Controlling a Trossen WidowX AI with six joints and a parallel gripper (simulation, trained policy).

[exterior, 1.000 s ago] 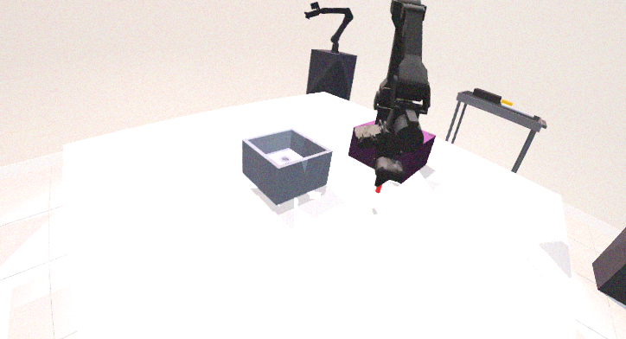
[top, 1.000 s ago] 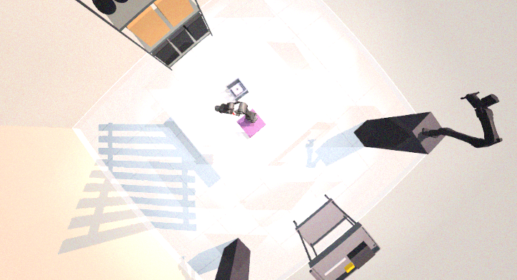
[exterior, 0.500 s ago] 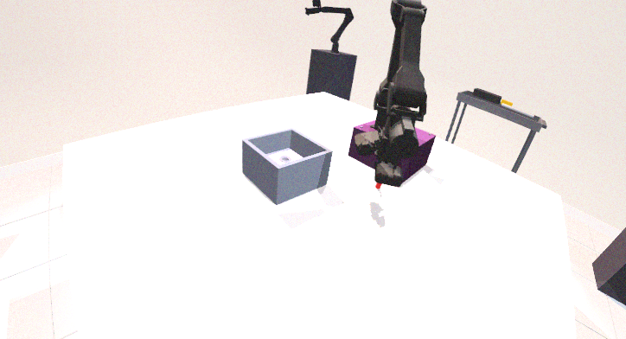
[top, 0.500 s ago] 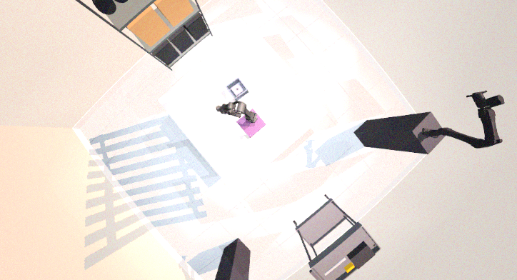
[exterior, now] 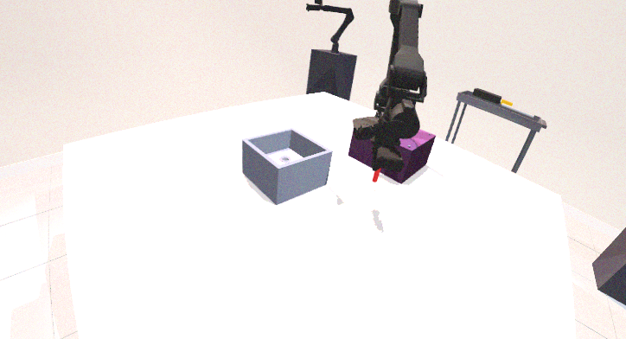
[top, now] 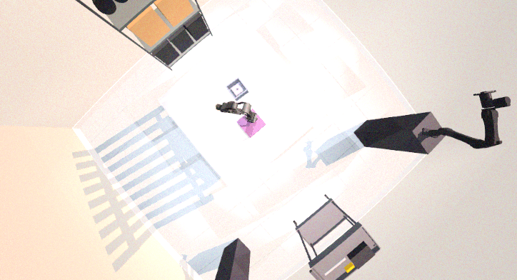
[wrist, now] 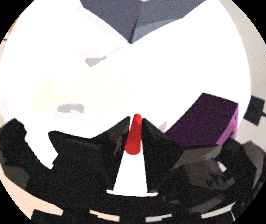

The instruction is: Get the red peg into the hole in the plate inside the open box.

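Now: the grey box 15 cm ahead of my gripper tip, 16 cm to the right of it and 3 cm below it. Round my gripper tip: red peg: 1 cm behind, 1 cm to the left.
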